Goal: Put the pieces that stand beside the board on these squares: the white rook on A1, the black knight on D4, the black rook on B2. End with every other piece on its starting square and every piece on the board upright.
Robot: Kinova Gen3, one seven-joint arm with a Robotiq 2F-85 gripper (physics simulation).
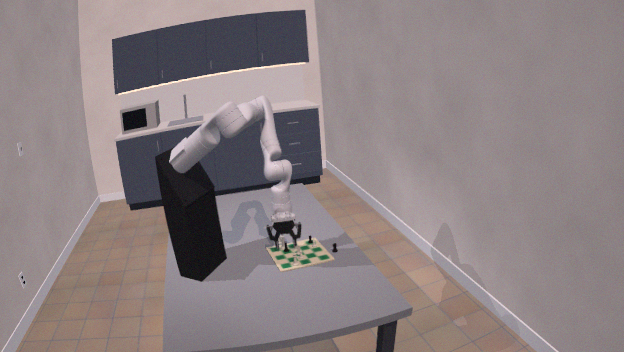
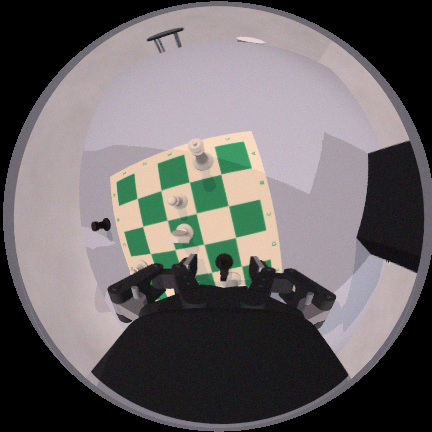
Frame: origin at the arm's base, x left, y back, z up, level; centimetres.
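Seen in the pictures: gripper, between the fingertips: [image 1: 286,247] [image 2: 223,263]; arm's base, origin of its link: [image 1: 179,162].
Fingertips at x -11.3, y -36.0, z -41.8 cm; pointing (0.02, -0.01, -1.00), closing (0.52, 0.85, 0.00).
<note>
Offsets run from my fingertips to a thing's middle.
My gripper [image 1: 286,245] [image 2: 223,263] is open and low over the board [image 1: 325,260] [image 2: 256,142], its fingers apart on either side of a black piece @(dy -0.2, dx +0.5, dz +0.4 cm) [image 1: 286,248] [image 2: 224,261]. That piece stands upright on D4 and looks like the black knight. The black rook @(dy -14.7, dx -12.6, dz -0.6 cm) [image 1: 335,247] [image 2: 100,225] stands upright beside the board, on the column 1 side. A1 is bare, and so is B2. A pale piece @(dy -0.6, dx +3.2, dz +1.5 cm) [image 2: 231,280] shows partly behind the black piece, near row E; its kind and exact square are hidden. I cannot tell which white piece is the rook.
A tall white piece @(dy +3.7, dx -11.6, dz +1.0 cm) [image 1: 295,260] [image 2: 202,159] stands on A4, a white pawn @(dy -1.1, dx -8.6, dz +0.0 cm) [image 2: 177,201] on B3, a white knight @(dy -2.4, dx -5.0, dz +0.4 cm) [image 2: 183,233] on C3. A white piece @(dy -10.9, dx -3.9, dz +0.0 cm) [image 2: 140,267] is near D1, and another black piece @(dy -12.0, dx +0.1, dz +0.0 cm) [image 1: 310,240] near the board's far corner.
</note>
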